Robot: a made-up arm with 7 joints. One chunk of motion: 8 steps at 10 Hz.
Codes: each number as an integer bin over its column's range. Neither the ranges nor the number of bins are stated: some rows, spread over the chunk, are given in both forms.
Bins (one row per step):
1: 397 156 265 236 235 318
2: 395 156 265 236 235 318
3: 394 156 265 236 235 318
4: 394 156 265 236 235 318
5: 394 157 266 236 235 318
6: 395 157 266 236 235 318
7: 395 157 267 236 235 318
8: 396 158 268 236 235 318
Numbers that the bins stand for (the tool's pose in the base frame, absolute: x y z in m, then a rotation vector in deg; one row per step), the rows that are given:
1: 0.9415 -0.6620 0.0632 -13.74 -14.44 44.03
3: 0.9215 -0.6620 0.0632 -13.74 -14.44 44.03
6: 0.9282 -0.6554 0.0699 -13.74 -14.44 44.03
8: 0.9348 -0.6487 0.0832 -13.74 -14.44 44.03
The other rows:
2: 0.9282 -0.6620 0.0632 -13.74 -14.44 44.03
4: 0.9215 -0.6620 0.0632 -13.74 -14.44 44.03
5: 0.9215 -0.6554 0.0699 -13.74 -14.44 44.03
7: 0.9282 -0.6554 0.0765 -13.74 -14.44 44.03

